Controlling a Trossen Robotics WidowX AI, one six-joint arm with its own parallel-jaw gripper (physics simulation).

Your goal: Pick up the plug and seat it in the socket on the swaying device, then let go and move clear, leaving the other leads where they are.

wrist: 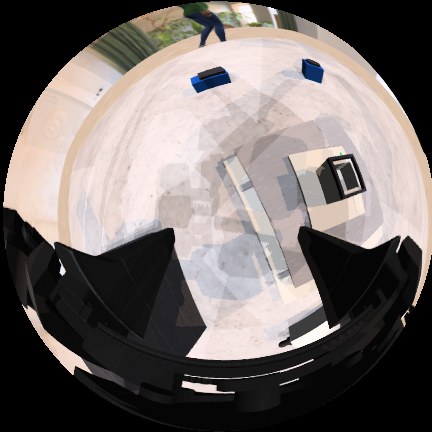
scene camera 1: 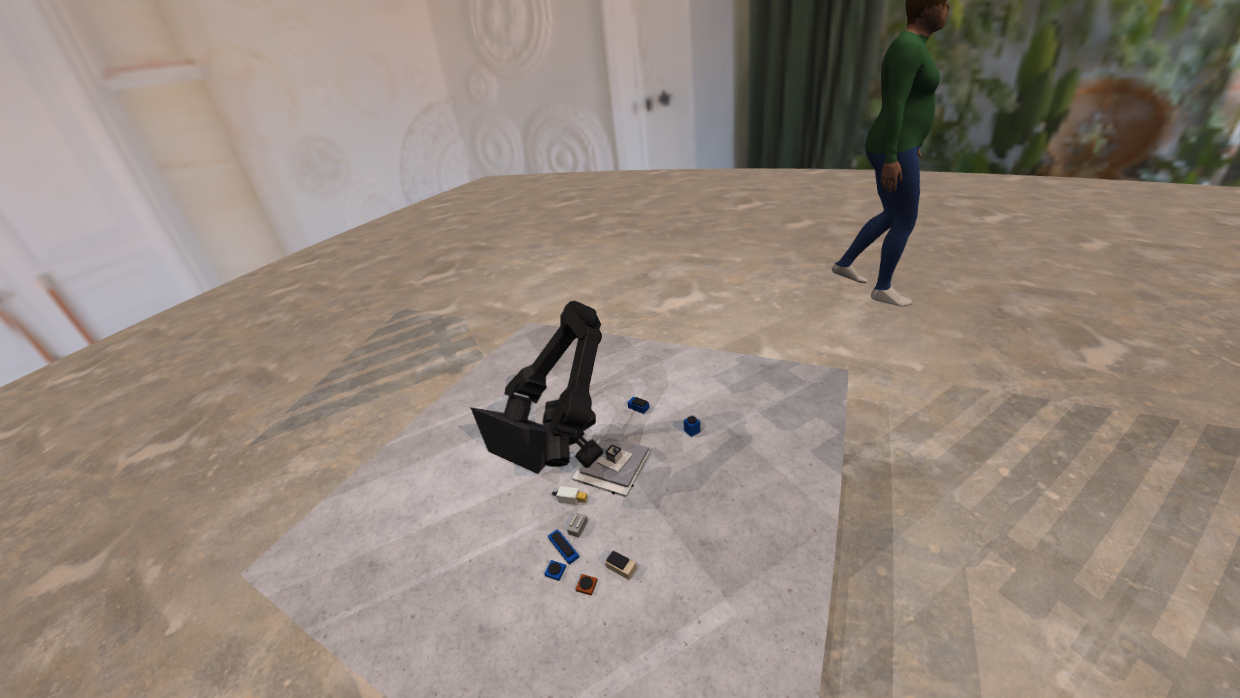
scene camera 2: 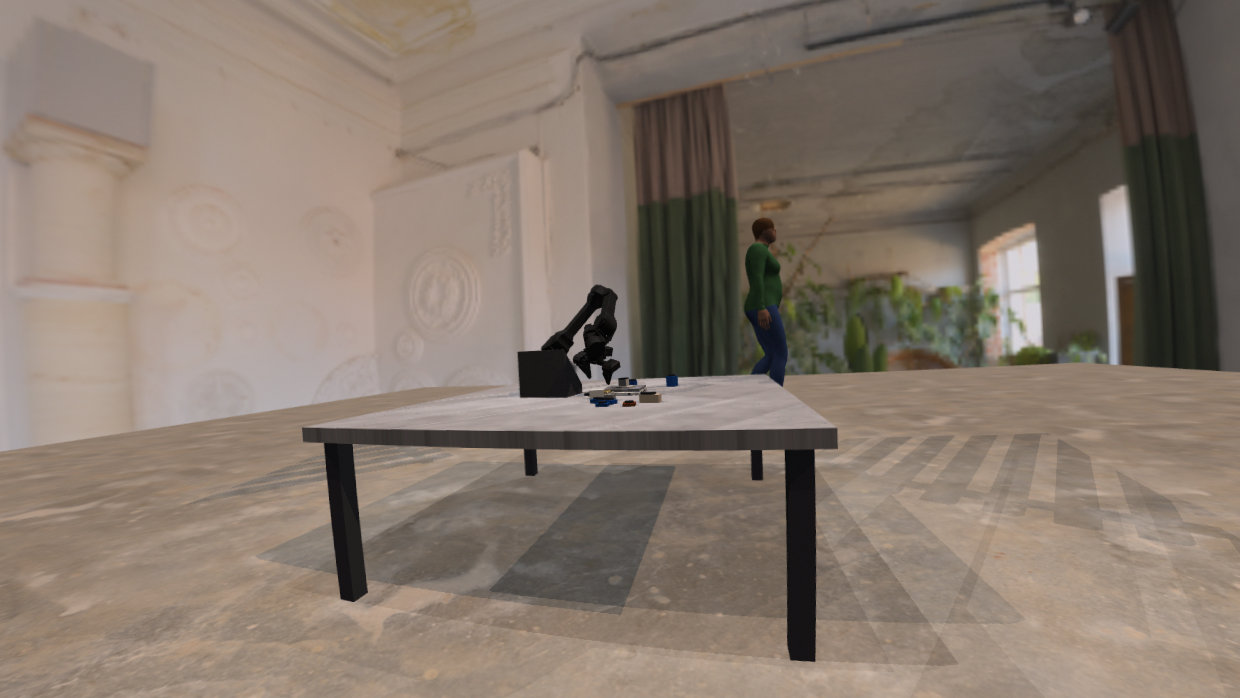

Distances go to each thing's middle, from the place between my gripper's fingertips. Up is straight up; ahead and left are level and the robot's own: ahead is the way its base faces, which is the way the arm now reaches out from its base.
Scene:
I see my gripper 90 mm short of the device (wrist: 310,173) and 20 mm above it.

